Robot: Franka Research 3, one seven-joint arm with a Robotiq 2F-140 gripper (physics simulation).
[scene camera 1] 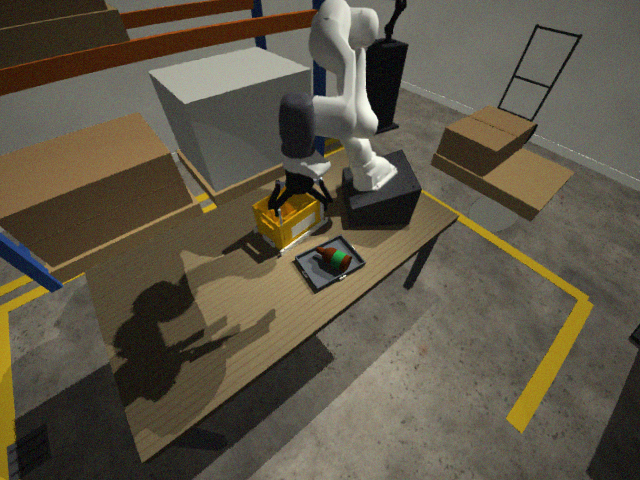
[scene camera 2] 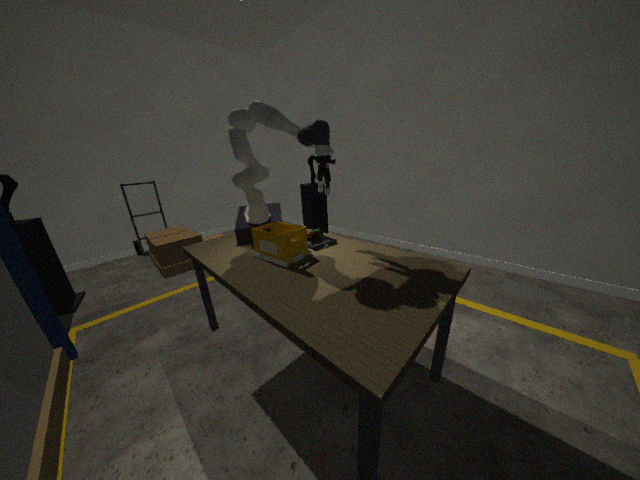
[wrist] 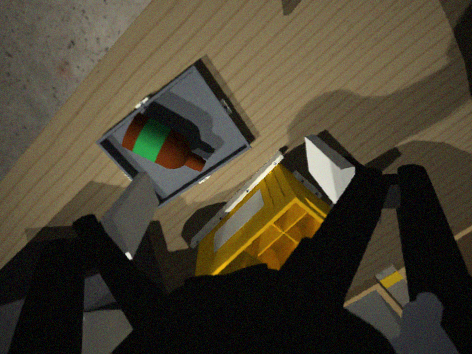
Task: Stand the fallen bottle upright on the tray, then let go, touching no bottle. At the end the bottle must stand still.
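The fallen bottle (scene camera 1: 337, 258) (scene camera 2: 313, 235) (wrist: 156, 143), brown with a green band, lies on its side in the shallow grey tray (scene camera 1: 314, 277) (scene camera 2: 327, 241) (wrist: 182, 86). Its neck points toward the yellow crate's side of the tray. In scene camera 2 the bottle is partly hidden behind the crate. My gripper (scene camera 1: 302, 210) (scene camera 2: 324, 190) (wrist: 228, 171) is open and empty, pointing down. It hangs high above the table, over the crate area in the wrist view, off to the neck side of the bottle and touching nothing.
The yellow crate (scene camera 1: 272, 230) (scene camera 2: 279, 242) (wrist: 245, 237), with inner dividers, stands right beside the tray on a light base. The arm's dark pedestal block (scene camera 1: 381, 206) stands at the table's end. The tray lies near one long edge of the wooden table (scene camera 1: 289, 310) (scene camera 2: 330, 330) (wrist: 280, 65).
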